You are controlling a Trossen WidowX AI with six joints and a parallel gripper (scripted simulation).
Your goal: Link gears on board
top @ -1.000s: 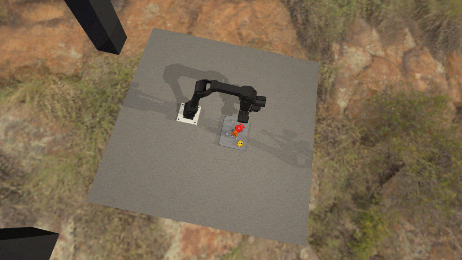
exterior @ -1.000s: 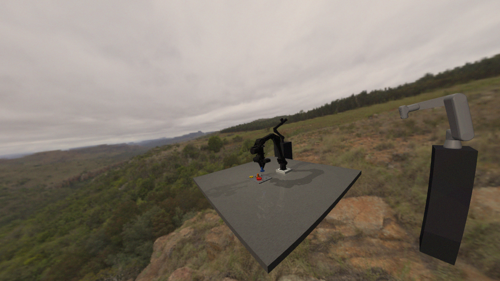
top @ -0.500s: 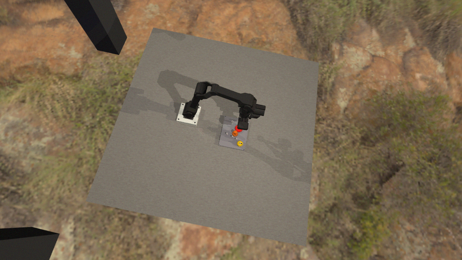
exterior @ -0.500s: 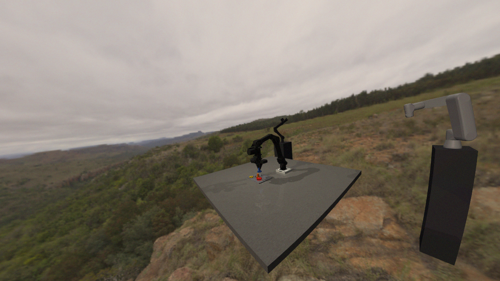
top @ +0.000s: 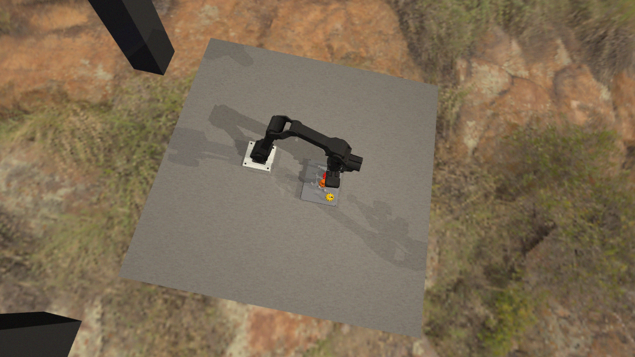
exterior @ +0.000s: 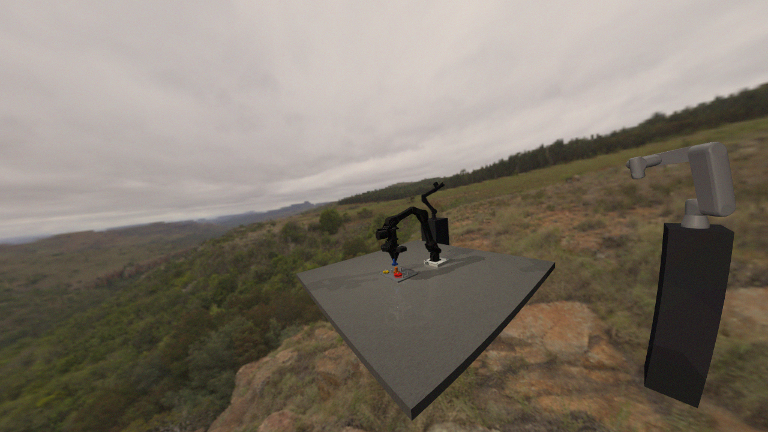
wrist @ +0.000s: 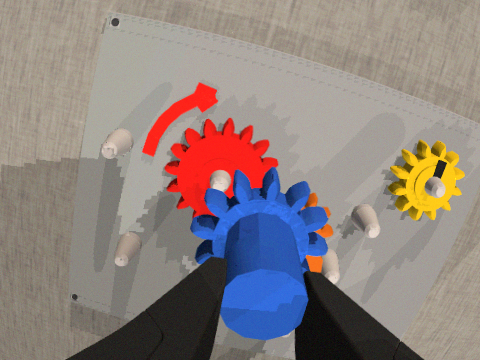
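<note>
The orange gear lies 80 mm below my gripper tip, 20 mm to the right of it and 20 mm behind it. The rest, counted from my gripper tip: blue gear (10 mm below); then red arrow (100 mm below, 40 mm to the left, 10 mm ahead); then red gear (90 mm below, 20 mm to the left, 10 mm behind).
</note>
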